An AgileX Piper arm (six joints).
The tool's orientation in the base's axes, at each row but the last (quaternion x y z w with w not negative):
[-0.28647 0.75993 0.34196 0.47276]
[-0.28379 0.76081 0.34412 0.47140]
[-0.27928 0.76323 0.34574 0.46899]
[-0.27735 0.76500 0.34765 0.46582]
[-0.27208 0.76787 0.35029 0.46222]
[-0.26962 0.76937 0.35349 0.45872]
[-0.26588 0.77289 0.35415 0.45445]
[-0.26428 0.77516 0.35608 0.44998]
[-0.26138 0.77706 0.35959 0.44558]
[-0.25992 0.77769 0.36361 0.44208]
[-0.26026 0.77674 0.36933 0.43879]
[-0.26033 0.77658 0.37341 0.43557]
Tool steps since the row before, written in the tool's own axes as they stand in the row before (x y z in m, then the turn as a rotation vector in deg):
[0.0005 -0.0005 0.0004 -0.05 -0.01 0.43]
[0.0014 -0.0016 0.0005 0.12 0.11 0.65]
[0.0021 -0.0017 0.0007 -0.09 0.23 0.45]
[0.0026 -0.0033 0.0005 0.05 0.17 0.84]
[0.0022 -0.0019 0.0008 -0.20 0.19 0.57]
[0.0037 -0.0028 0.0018 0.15 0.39 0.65]
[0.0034 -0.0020 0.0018 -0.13 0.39 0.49]
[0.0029 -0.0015 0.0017 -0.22 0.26 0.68]
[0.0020 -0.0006 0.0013 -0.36 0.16 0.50]
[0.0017 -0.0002 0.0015 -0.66 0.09 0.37]
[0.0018 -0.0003 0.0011 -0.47 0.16 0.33]
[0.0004 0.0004 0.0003 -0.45 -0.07 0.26]
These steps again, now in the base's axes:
[0.0004 0.0000 -0.0007 0.25 0.34 -0.09]
[0.0009 -0.0007 -0.0018 0.21 0.57 -0.29]
[0.0008 -0.0007 -0.0026 0.10 0.50 0.00]
[0.0017 -0.0019 -0.0034 0.29 0.76 -0.27]
[0.0009 -0.0007 -0.0028 0.24 0.58 0.05]
[0.0014 -0.0006 -0.0047 -0.02 0.74 -0.23]
[0.0009 -0.0001 -0.0042 0.02 0.64 0.07]
[0.0006 0.0002 -0.0036 0.26 0.71 0.04]
[0.0002 0.0005 -0.0024 0.30 0.52 0.20]
[0.0001 0.0009 -0.0021 0.43 0.40 0.48]
[-0.0001 0.0006 -0.0021 0.27 0.40 0.35]
[-0.0003 0.0004 -0.0003 0.39 0.20 0.28]

